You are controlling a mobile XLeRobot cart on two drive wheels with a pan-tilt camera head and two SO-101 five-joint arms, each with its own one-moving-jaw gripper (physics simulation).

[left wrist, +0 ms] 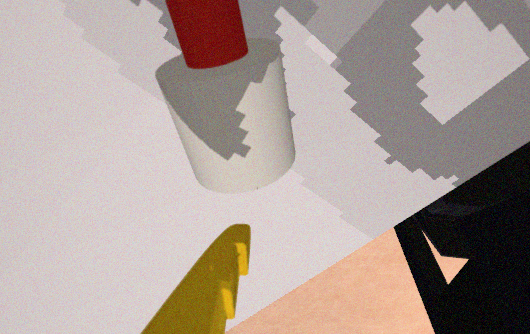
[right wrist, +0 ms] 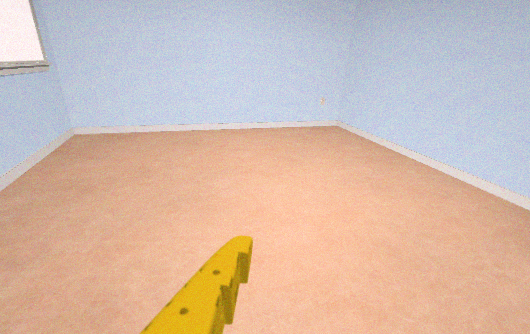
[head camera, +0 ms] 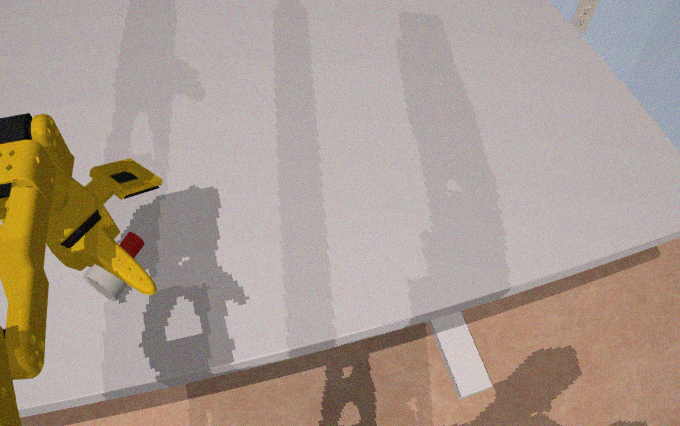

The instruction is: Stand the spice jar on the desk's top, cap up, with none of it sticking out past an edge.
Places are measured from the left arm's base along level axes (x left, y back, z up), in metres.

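Where they show: left hand, its tool point: point(left wrist: 249, 242) point(head camera: 91, 263); right hand, its tool point: point(right wrist: 250, 253).
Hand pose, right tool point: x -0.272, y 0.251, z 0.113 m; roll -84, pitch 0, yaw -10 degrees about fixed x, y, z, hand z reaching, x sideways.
Note:
Things, the pixels of their top centre, and the offset from my right tool point. "*": a spot on its surface instead. Level surfaces: height alone.
- spice jar, centre of its top: point(left wrist: 212, 107) point(head camera: 111, 252) dx +0.303, dy -0.553, dz -0.130 m
- pale cylinder with a red cap, a spot on its surface: point(left wrist: 210, 30) point(head camera: 127, 245) * dx +0.293, dy -0.567, dz -0.140 m
- desk's top, height of its surface: dz -0.168 m
- tan floor, height of its surface: dz -0.888 m
The spice jar point(head camera: 105, 282) point(left wrist: 265, 125), a pale cylinder with a red cap point(head camera: 132, 244) point(left wrist: 210, 30), lies on its side on the desk's top point(head camera: 361, 200) point(left wrist: 75, 175). In the head camera its middle is hidden under the fixed jaw. In the left wrist view it lies beyond the jaw tip, its cap cut off by the top edge. My left gripper point(head camera: 154, 236) point(left wrist: 242, 230) is fully open, with the moving jaw out of its wrist view, and does not grip the jar. My right gripper point(right wrist: 245, 241) is fully open, pointing over the floor away from the desk.
The desk's front edge point(head camera: 281, 357) runs along the lower head camera view, with a white desk leg point(head camera: 464, 358) below it. A black structure point(left wrist: 480, 240) stands at the lower right of the left wrist view. Blue walls point(right wrist: 200, 65) and tan floor point(right wrist: 300, 190) show in the right wrist view.

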